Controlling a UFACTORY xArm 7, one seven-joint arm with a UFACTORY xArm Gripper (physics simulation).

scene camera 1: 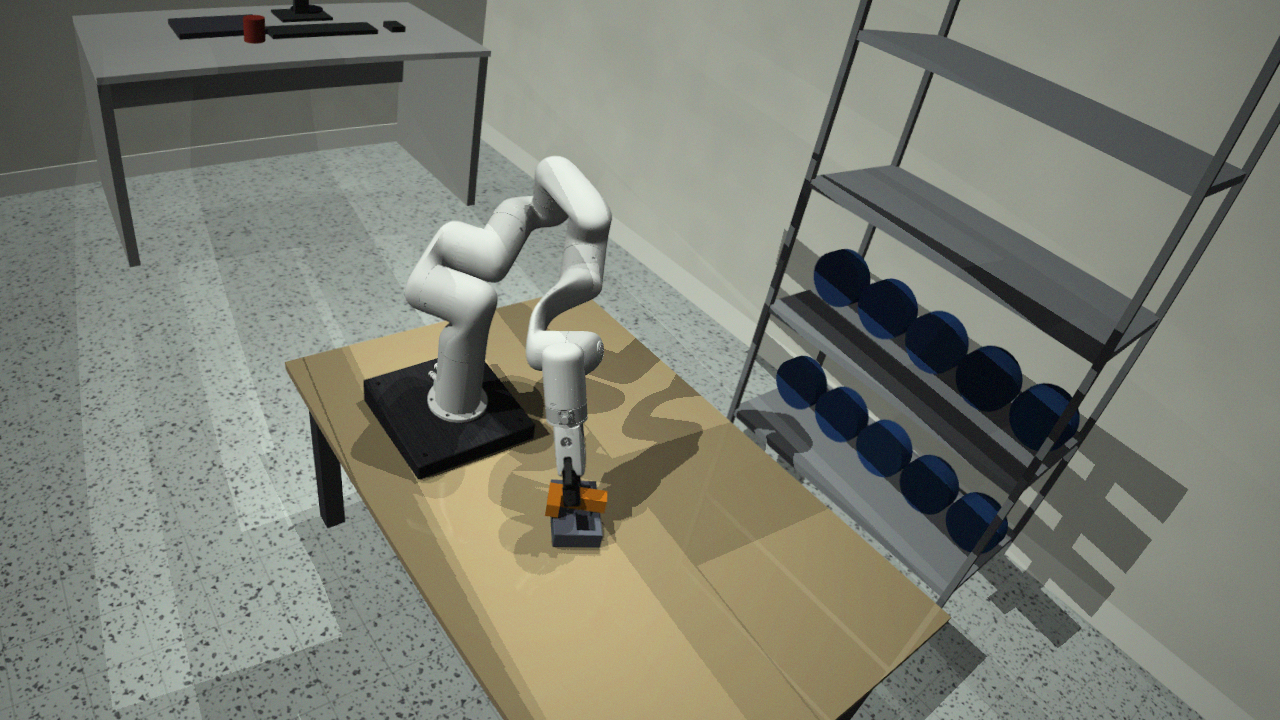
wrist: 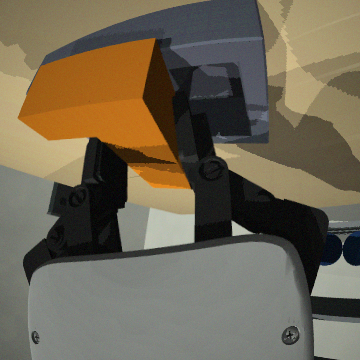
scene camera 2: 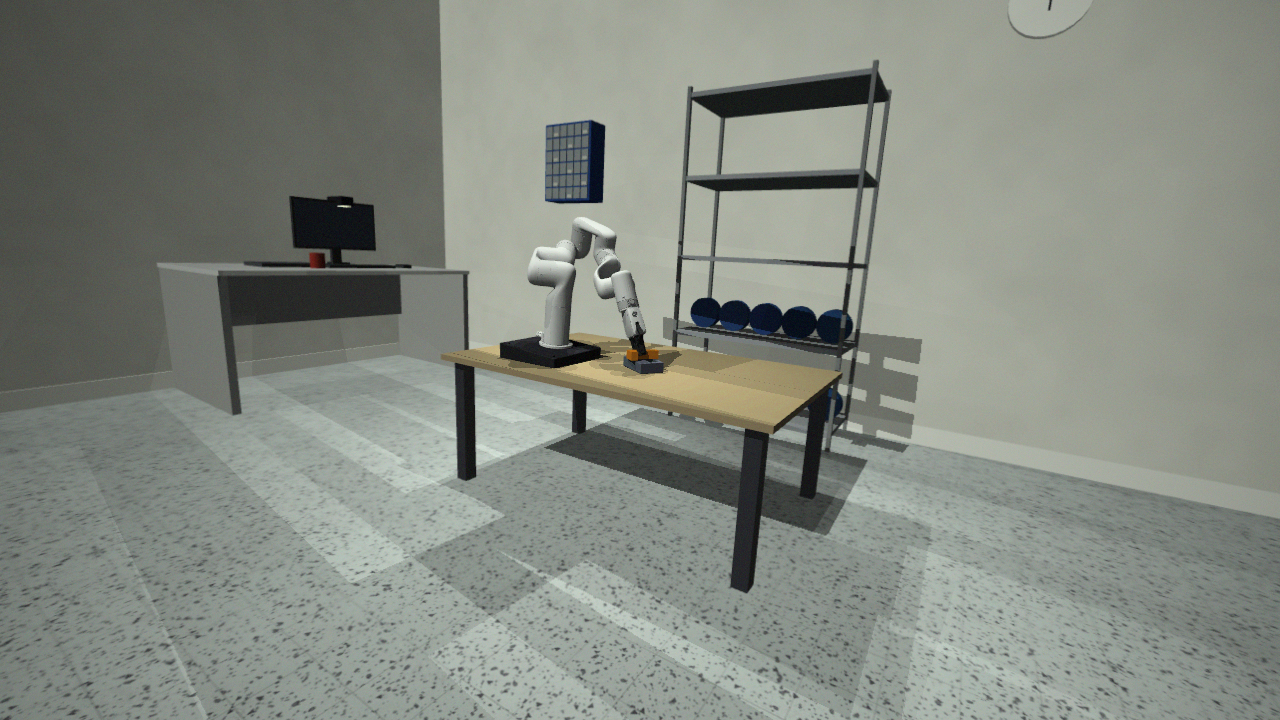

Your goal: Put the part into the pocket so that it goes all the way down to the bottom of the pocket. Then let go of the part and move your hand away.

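The orange angular part is between the fingers of my gripper, which is shut on it. The blue-grey block with the pocket lies on the table under the part. The part crosses over the block and sticks out past its side in scene camera 1. Some of the dark pocket opening shows beside the part, at the front in scene camera 1 and on the right in the wrist view. Whether the part touches the block is hidden.
The wooden table bears the block and the arm's black base plate. A grey shelf rack with blue round things stands beyond the table. A desk stands farther back.
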